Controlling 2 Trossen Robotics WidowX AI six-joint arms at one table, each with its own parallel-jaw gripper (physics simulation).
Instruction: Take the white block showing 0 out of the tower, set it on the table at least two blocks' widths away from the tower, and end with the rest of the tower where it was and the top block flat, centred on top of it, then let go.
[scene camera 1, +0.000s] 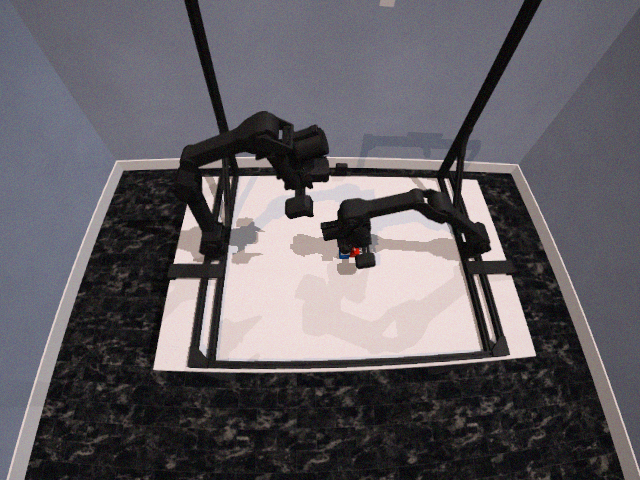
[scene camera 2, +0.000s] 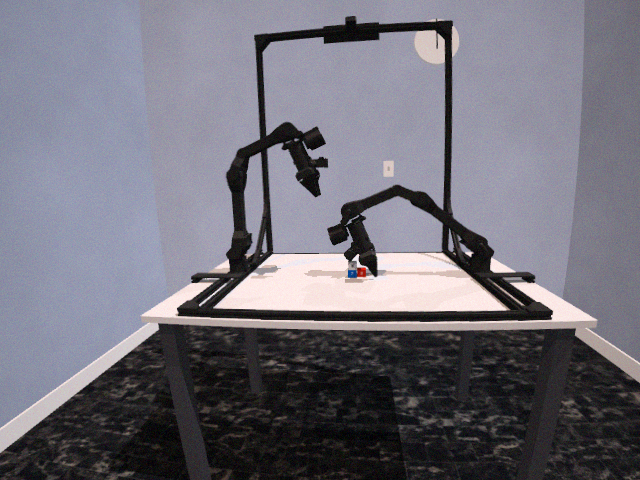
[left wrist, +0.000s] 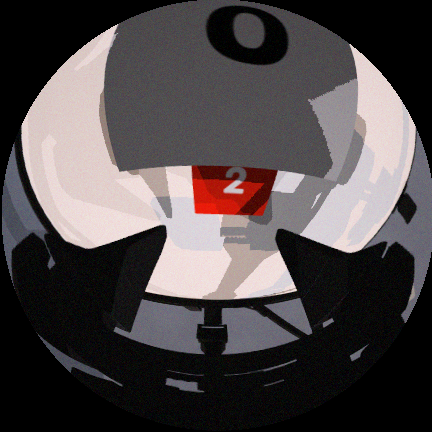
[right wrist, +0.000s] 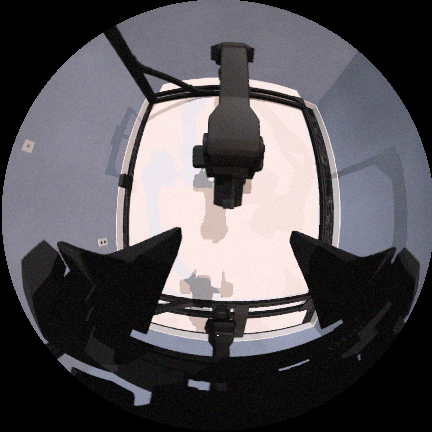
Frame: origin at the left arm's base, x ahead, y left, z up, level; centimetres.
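Seen in the pictures: left gripper, fingertip midpoint: (scene camera 1: 368, 251) (scene camera 2: 375, 273) (left wrist: 222, 232); right gripper, fingertip midpoint: (scene camera 1: 311, 202) (scene camera 2: 318, 196) (right wrist: 237, 234); left arm's base, link origin: (scene camera 1: 470, 250) (scene camera 2: 480, 270) (left wrist: 212, 306); right arm's base, link origin: (scene camera 1: 215, 251) (scene camera 2: 238, 271) (right wrist: 220, 311).
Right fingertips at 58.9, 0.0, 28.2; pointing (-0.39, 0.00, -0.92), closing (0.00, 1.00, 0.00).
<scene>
Pixels of each thing's top centre, then the offset from my right fingertips to it, as dx, dy, dz. "*": a spot on its surface instead. Level surfaces: height alone.
- blue block, top centre: (scene camera 1: 344, 250) (scene camera 2: 352, 268) -11.8, +0.3, -27.2
- white table, surface height: dz -30.1
- black frame, surface spot: (scene camera 2: 361, 313) * -14.4, +37.5, -28.1
The white block showing 0 (scene camera 2: 352, 264) (left wrist: 225, 110) sits on the blue block (scene camera 1: 343, 255) (scene camera 2: 352, 274). The arm hides the white block in scene camera 1; it fills the upper left wrist view close to the camera. The red block showing 2 (scene camera 1: 354, 252) (scene camera 2: 361, 272) (left wrist: 205, 201) stands low on the table, close against the blue block's right side in scene camera 2; whether they touch is unclear. My left gripper (scene camera 2: 375, 274) (left wrist: 222, 232) is open and empty, tilted, with its fingertips low, just right of the red block. My right gripper (scene camera 2: 317, 195) (right wrist: 237, 234) is open and empty, high up left of the blocks.
The white table (scene camera 1: 268, 320) (scene camera 2: 310, 298) carries a black frame (scene camera 1: 341, 361) (scene camera 2: 361, 313) with tall uprights. My left arm (scene camera 1: 392, 203) (scene camera 2: 382, 197) (right wrist: 234, 125) reaches in from the right, over the blocks. Shadows of the arms lie on the table.
</scene>
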